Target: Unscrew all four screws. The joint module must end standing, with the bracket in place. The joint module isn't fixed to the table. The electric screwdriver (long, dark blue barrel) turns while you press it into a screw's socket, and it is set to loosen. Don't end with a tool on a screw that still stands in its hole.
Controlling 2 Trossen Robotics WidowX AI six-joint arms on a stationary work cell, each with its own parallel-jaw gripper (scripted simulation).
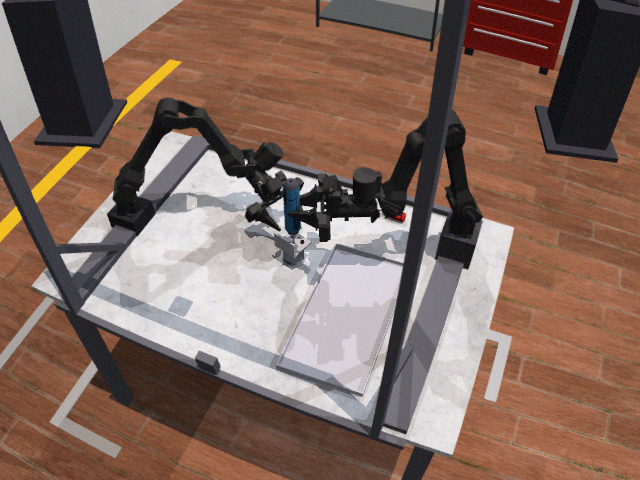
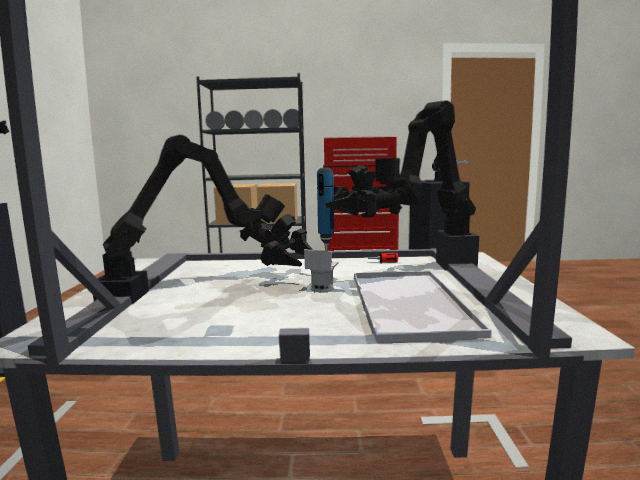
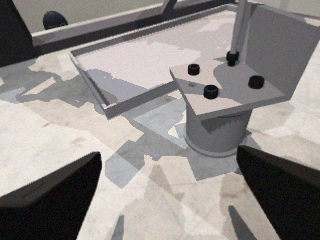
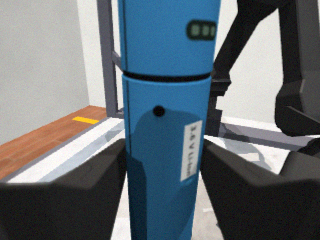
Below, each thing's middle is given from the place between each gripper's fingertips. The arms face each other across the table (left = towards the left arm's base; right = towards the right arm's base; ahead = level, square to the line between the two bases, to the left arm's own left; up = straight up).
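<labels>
The shallow tray (image 1: 336, 337) is 270 mm behind my left hand, 200 mm to the right of it and 70 mm below it. As for the joint module (image 3: 218, 137), my left hand is 100 mm past it, 40 mm to the left of it and 40 mm above it. Going by their middles, the joint module is the nearest to my left hand of the things named here.
From my right hand, you'd find the tray 150 mm behind, 130 mm to the right and 220 mm below. That same right hand is 20 mm short of the joint module, 30 mm to the right of it and 200 mm above it. Going by its middle, the shallow tray is nearer to my right hand than to my left hand.
</labels>
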